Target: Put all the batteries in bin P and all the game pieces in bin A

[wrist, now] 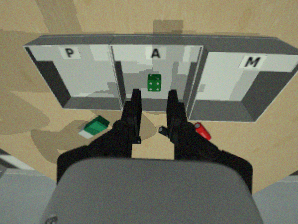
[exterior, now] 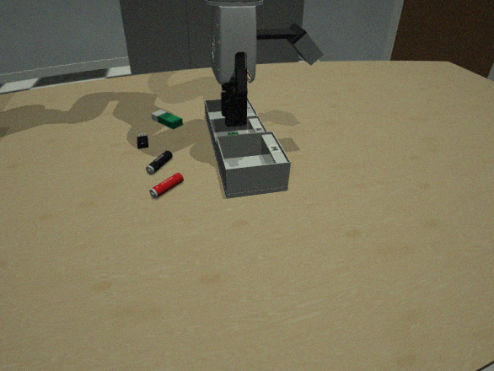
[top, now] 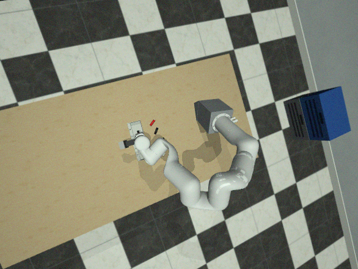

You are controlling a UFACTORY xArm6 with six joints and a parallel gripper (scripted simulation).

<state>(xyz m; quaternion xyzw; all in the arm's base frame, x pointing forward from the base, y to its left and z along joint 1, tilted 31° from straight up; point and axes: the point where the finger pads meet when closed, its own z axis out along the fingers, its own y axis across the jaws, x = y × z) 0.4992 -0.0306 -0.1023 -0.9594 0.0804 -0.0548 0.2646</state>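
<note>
Right now the bin is 5 cm below my hand and 1 cm ahead of it. The rest, counted from my hand: black battery: 12 cm behind, 6 cm below, 2 cm to the right; red battery: 12 cm behind, 8 cm to the right, 6 cm below; green die: 5 cm below.
</note>
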